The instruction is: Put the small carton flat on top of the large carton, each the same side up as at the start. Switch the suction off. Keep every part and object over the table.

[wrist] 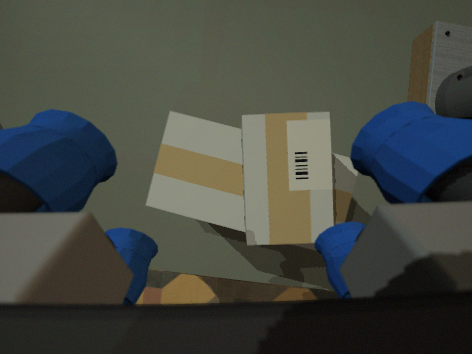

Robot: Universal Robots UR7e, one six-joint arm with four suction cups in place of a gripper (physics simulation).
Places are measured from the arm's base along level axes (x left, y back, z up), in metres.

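Pixels of known places: hand, its tool point: (pixel 235 204); arm's base, origin of its link: (pixel 467 105).
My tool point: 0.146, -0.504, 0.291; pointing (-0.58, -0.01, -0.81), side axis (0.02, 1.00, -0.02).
For each thing: its top centre in the pictures, then the offset to it from my tool point, as dx, dy, dz. Level surfaces: height alone.
- small carton, centre of its top: (pixel 288 178) -0.010, +0.059, -0.112
- large carton, centre of its top: (pixel 252 183) -0.003, +0.023, -0.187
- grey-green table, height of its surface: dz -0.344
The small carton (pixel 278 200), white with a tan tape band and a barcode label facing up, rests across the right part of the large carton (pixel 197 162) in the wrist view. The large carton is white with a tan band and is turned at an angle to it. Its left part shows, and a shaded bit shows at the small carton's right. Whether the small carton lies perfectly flat is hard to tell. My gripper (pixel 235 200), four blue suction cups, is open and above the cartons, apart from them; no carton hangs from the cups.
A block (pixel 421 65) with a wooden side and grey top stands at the upper right, with a dark grey rounded part (pixel 454 95) by it. The grey-green table (pixel 100 60) ends near the bottom, where patterned floor (pixel 185 290) shows beyond its edge.
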